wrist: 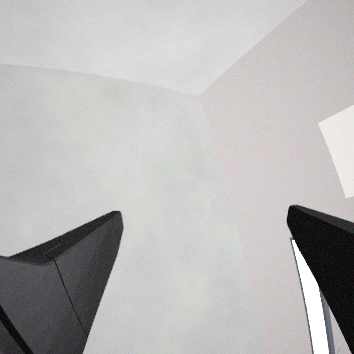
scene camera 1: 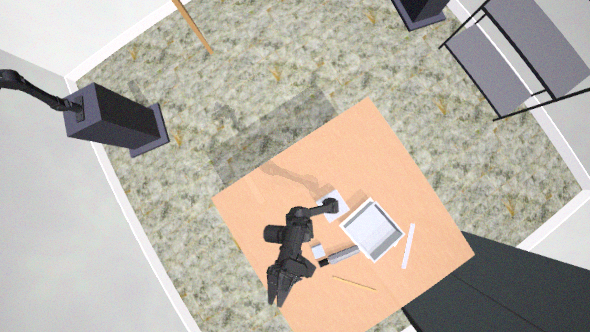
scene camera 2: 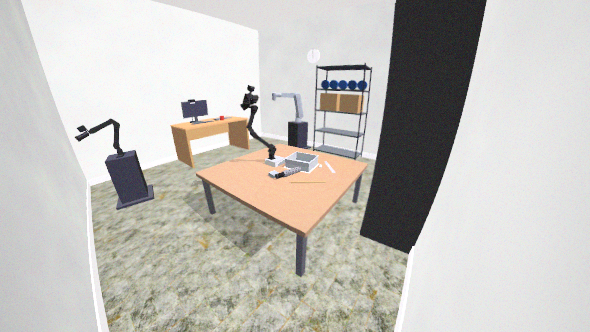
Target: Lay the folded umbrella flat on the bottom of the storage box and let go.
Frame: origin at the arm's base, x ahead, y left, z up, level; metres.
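Seen in the pictures: gripper, fingertip midpoint: [wrist: 206, 217] [scene camera 1: 273, 305] [scene camera 2: 246, 89]; arm's base at its link origin: [scene camera 1: 328, 204] [scene camera 2: 271, 158].
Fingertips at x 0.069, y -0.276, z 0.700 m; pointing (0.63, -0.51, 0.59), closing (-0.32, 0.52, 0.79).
Observation:
Pixels of each thing's top centre, then the offset from my fingertips to it. Level surfaces: height alone.
- folded umbrella at its top centre: [scene camera 1: 340, 258] [scene camera 2: 288, 169] dx +0.273, dy +0.221, dz -0.697 m
- storage box at its top centre: [scene camera 1: 375, 232] [scene camera 2: 302, 156] dx +0.186, dy +0.476, dz -0.659 m
- small white block at its top centre: [scene camera 1: 318, 251] [scene camera 2: 273, 172] dx +0.196, dy +0.109, dz -0.720 m
- thin yellow stick at its top centre: [scene camera 1: 355, 285] [scene camera 2: 308, 181] dx +0.492, dy +0.254, dz -0.744 m
- white bar at its top centre: [scene camera 1: 408, 246] [scene camera 2: 329, 166] dx +0.393, dy +0.674, dz -0.754 m
- table at its surface level: dz -0.756 m
The folded umbrella [scene camera 1: 344, 255] [scene camera 2: 292, 172] is grey with a black handle and lies on the table, outside the storage box. Its far end is close to the box's near side; whether they touch is unclear. The storage box [scene camera 1: 387, 246] [scene camera 2: 295, 163] is open-topped, with white and grey walls, and its visible bottom is bare. My gripper [scene camera 1: 275, 304] [wrist: 206, 217] is open and empty. It is raised high above the table, well away from the umbrella and the box, and its fingers point at the walls in the wrist view.
A small white block [scene camera 1: 318, 250] [scene camera 2: 273, 174] lies beside the umbrella's handle. A thin yellow stick [scene camera 1: 354, 283] [scene camera 2: 307, 182] lies on the near side of the umbrella. A white bar [scene camera 1: 408, 246] [scene camera 2: 330, 167] lies beyond the box. A tall dark cabinet [scene camera 1: 480, 285] [scene camera 2: 425, 100] stands by the table [scene camera 1: 360, 135] [scene camera 2: 295, 210].

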